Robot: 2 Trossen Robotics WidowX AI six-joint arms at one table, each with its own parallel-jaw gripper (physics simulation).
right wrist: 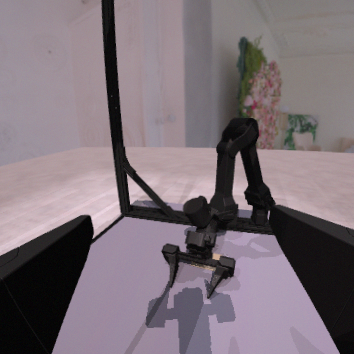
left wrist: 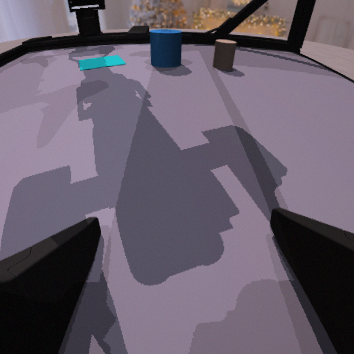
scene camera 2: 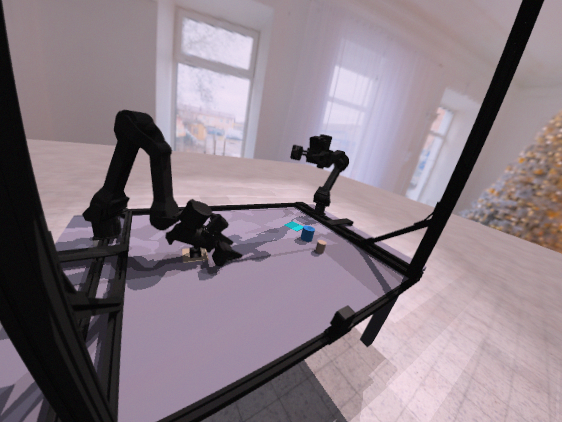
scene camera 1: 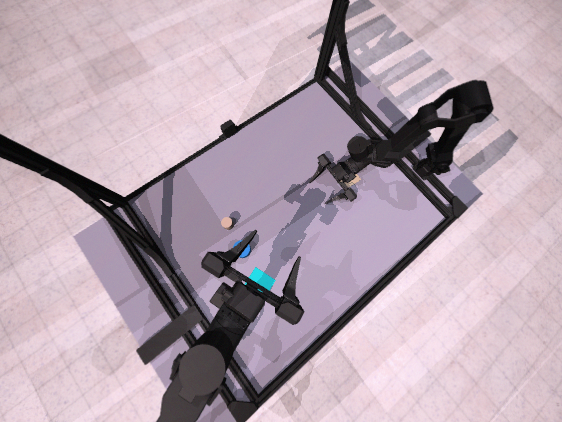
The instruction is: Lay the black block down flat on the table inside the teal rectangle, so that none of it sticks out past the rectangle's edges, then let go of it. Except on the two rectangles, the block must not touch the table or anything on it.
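Frame: origin at the left arm's base, x down, y back, z left, level; metres.
Seen in the pictures: left gripper, fingertip midpoint: [right wrist: 188, 292] [left wrist: 185, 221] [scene camera 2: 237, 249] [scene camera 1: 317, 193]; right gripper, fingertip midpoint: [right wrist: 182, 218] [scene camera 2: 301, 154] [scene camera 1: 278, 243]; left arm's base at its link origin: [right wrist: 258, 220] [scene camera 2: 107, 234] [scene camera 1: 423, 169]; right arm's base at its link origin: [left wrist: 90, 34] [scene camera 2: 318, 213].
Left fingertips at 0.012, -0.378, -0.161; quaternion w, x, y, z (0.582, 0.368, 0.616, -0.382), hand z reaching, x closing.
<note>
Pixels of each thing's top centre, then the offset from my left fingertips to it, as dx, dy, dz. "pt": a spot on its surface instead.
- teal rectangle at a spot on its surface: [left wrist: 102, 62] [scene camera 1: 260, 280] [scene camera 2: 293, 226] pt +0.006, -0.330, +0.121
- beige rectangle at a spot on its surface: [right wrist: 216, 257] [scene camera 1: 355, 179] pt +0.006, +0.151, +0.040
- blue cylinder at its top centre: [left wrist: 165, 30] [scene camera 1: 241, 248] [scene camera 2: 308, 228] -0.045, -0.320, +0.009
- smaller tan cylinder at its top centre: [left wrist: 225, 40] [scene camera 1: 226, 222] [scene camera 2: 322, 242] -0.035, -0.311, -0.088
The teal rectangle [scene camera 1: 261, 279] [scene camera 2: 294, 226] [left wrist: 102, 62] lies on the table, with no block on its visible part. A beige rectangle [scene camera 1: 354, 180] [scene camera 2: 186, 256] [right wrist: 216, 257] shows partly behind and under my left gripper [scene camera 1: 316, 193] [left wrist: 185, 217] [right wrist: 188, 292]. A dark shape stands over the beige in scene camera 2; I cannot tell if it is the black block or part of the gripper. My left gripper is open and empty, low over the table. My right gripper [scene camera 1: 277, 245] is open and empty, high above the teal rectangle.
A blue cylinder [scene camera 1: 243, 249] [scene camera 2: 307, 233] [left wrist: 166, 48] stands close beside the teal rectangle. A smaller tan cylinder [scene camera 1: 227, 223] [scene camera 2: 320, 246] [left wrist: 225, 55] stands beyond it. Black frame rails edge the table, with upright posts at its corners.
</note>
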